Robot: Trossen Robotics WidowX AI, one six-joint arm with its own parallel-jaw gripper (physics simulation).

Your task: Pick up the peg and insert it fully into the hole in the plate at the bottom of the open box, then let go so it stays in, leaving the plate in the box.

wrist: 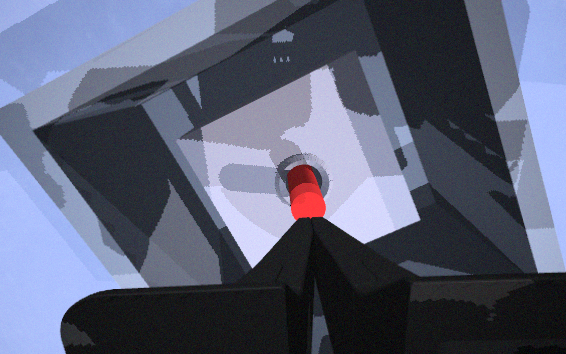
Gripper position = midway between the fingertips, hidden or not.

Observation:
In view: the gripper (310, 229), a box (100, 139), a red peg (306, 200) and a pale plate (326, 117).

